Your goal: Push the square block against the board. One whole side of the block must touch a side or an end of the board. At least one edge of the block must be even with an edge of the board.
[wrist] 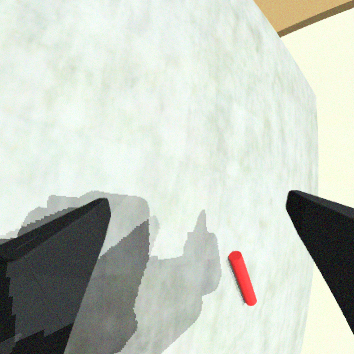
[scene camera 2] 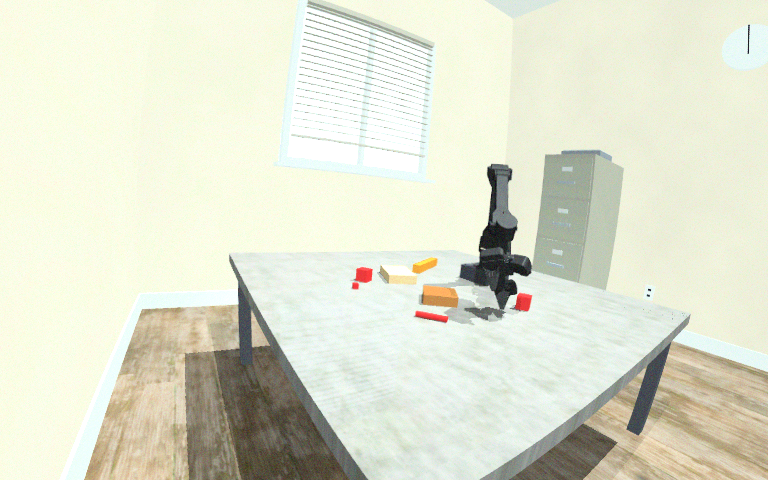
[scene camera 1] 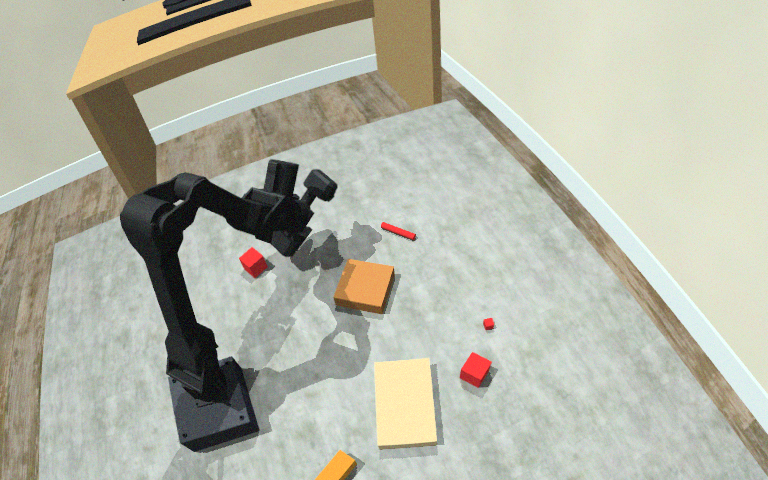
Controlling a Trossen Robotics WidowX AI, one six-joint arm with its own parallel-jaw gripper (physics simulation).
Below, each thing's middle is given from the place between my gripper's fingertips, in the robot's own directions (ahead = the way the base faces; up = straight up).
I see the square block [scene camera 1: 365, 286] 190 mm to the right of my hand, 40 mm below it and 30 mm ahead of it. Also, from my hand: pale tan board [scene camera 1: 404, 400] (460 mm to the right, 40 mm below, 20 mm ahead).
